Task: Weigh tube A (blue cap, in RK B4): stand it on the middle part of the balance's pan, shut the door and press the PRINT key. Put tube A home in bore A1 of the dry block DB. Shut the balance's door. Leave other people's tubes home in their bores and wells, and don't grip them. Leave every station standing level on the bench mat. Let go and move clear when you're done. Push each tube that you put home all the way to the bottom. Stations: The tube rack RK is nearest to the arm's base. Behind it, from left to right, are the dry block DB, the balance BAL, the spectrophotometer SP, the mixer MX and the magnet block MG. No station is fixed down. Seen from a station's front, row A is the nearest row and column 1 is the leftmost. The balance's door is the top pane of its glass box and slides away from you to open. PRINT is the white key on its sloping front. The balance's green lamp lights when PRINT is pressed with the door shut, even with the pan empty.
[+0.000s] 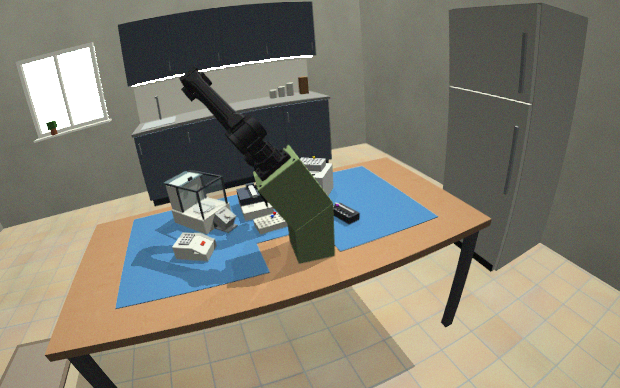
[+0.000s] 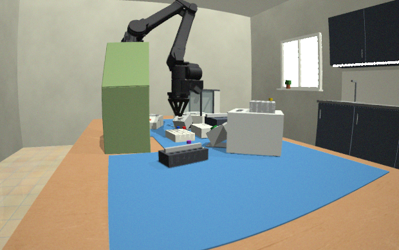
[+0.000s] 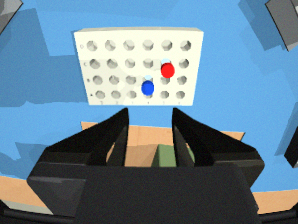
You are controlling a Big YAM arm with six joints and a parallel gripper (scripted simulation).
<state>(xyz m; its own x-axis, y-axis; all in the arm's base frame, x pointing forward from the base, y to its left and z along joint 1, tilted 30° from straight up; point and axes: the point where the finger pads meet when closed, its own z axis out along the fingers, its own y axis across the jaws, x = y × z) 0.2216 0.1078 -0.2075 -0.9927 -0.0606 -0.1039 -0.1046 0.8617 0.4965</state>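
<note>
The tube rack RK lies 9 cm below my hand, 1 cm to the left of it and 1 cm ahead of it. Round my hand: dark spectrophotometer (20 cm ahead, 4 cm to the left, 4 cm below); then magnet block (30 cm to the right, 8 cm below, 7 cm behind); then white round key (19 cm to the left, 6 cm ahead, 4 cm below).
</note>
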